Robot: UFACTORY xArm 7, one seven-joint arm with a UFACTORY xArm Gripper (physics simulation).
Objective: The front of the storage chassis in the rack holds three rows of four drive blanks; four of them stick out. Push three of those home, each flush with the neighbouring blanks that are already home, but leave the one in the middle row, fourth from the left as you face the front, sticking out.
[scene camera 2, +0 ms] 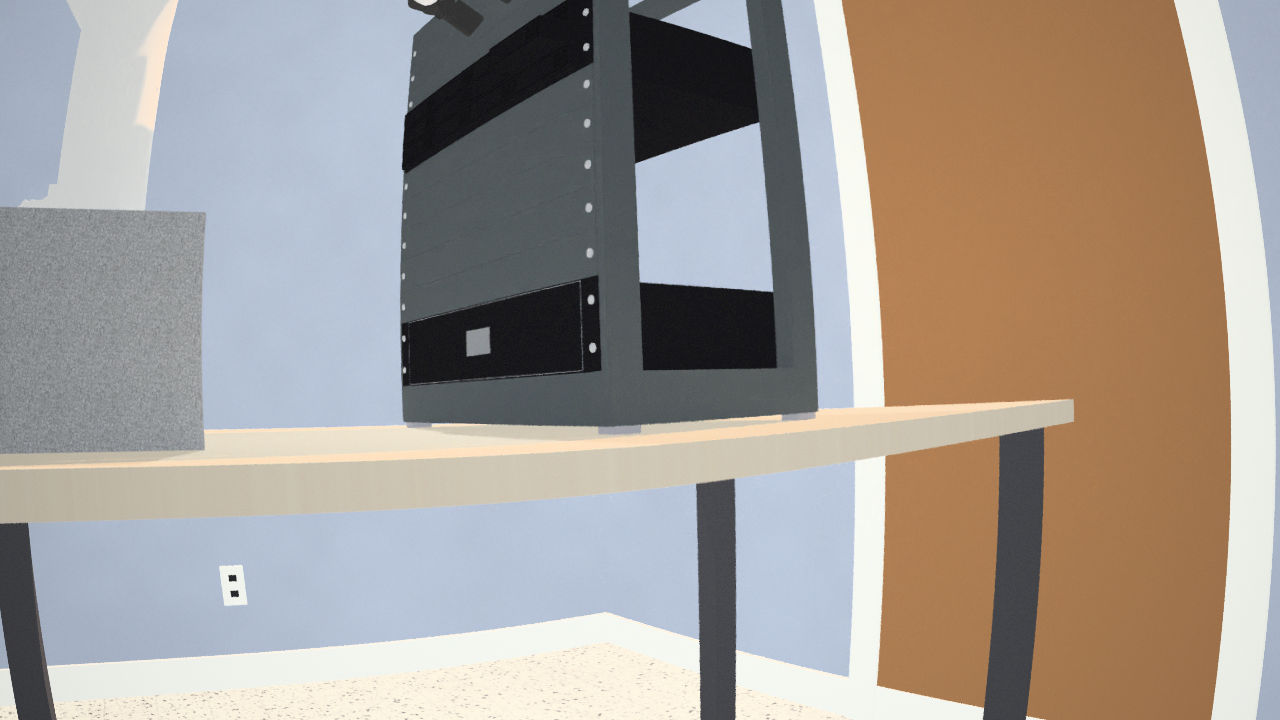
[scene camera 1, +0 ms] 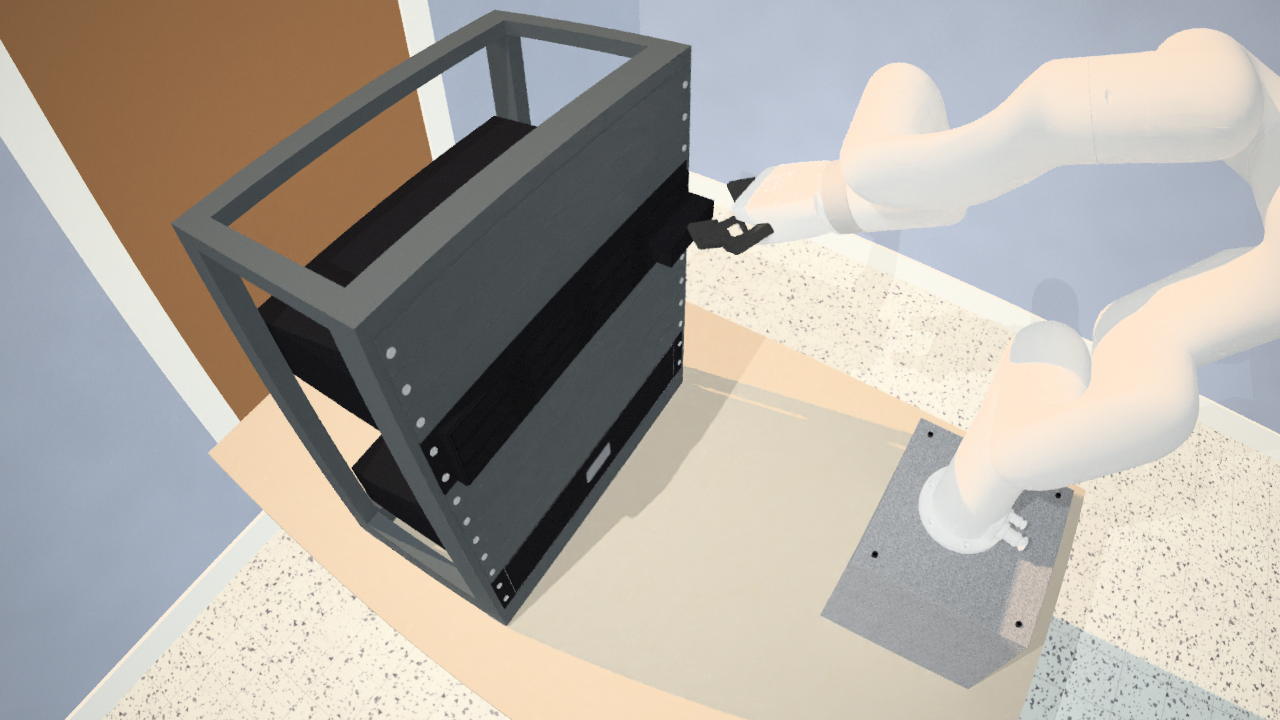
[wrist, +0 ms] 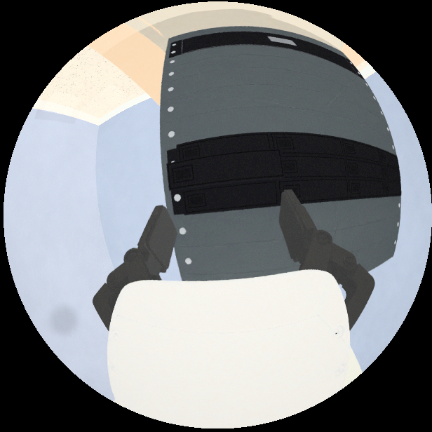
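Pixels of known places: gripper, fingertip midpoint: (scene camera 2: 495,11) (scene camera 1: 713,214); arm's base at its link origin: (scene camera 2: 97,237) (scene camera 1: 963,510).
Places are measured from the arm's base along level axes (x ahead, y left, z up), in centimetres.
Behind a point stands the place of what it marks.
Note:
The black storage chassis (scene camera 1: 572,308) @(x 42.7, y 23.5, z 25.1 cm) (scene camera 2: 447,120) @(x 41.9, y 26.8, z 20.6 cm) spans the grey rack (scene camera 1: 389,411) @(x 40.2, y 45.7, z 32.3 cm) (scene camera 2: 617,223) @(x 51.6, y -3.4, z 0.5 cm). The wrist view is inverted, with the rack's foot at its top. There the middle-row fourth blank (wrist: 225,170) (scene camera 1: 675,234) @(x 43.5, y 6.7, z 23.6 cm) plainly sticks out past its neighbours. The top-row fourth blank (wrist: 232,196) and bottom-row fourth blank (wrist: 225,143) sit behind its face, as does the middle-row third blank (wrist: 317,167). At the first column, dark surfaces hide the exact depths. My gripper (scene camera 1: 715,209) @(x 40.9, y 3.2, z 25.9 cm) (scene camera 2: 487,11) @(x 40.9, y 3.2, z 25.9 cm) (wrist: 224,211) is open and empty before the chassis's right end; contact cannot be told.
Grey filler panels (scene camera 1: 537,259) @(x 43.7, y 26.1, z 32.8 cm) (wrist: 270,100) lie above and below the chassis. A lower black unit (scene camera 1: 572,488) @(x 43.5, y 27.0, z -6.8 cm) (scene camera 2: 528,340) @(x 47.1, y 9.5, z -9.5 cm) (wrist: 230,39) has a light label. The arm's granite-like base block (scene camera 1: 921,573) @(x 0.2, y 11.1, z -0.1 cm) (scene camera 2: 98,331) @(x 2.7, y -10.7, z -9.7 cm) stands on the wooden table (scene camera 1: 716,555) @(x 25.7, y 17.1, z -19.1 cm) (scene camera 2: 447,479) @(x 29.3, y -24.7, z -20.5 cm) facing the rack.

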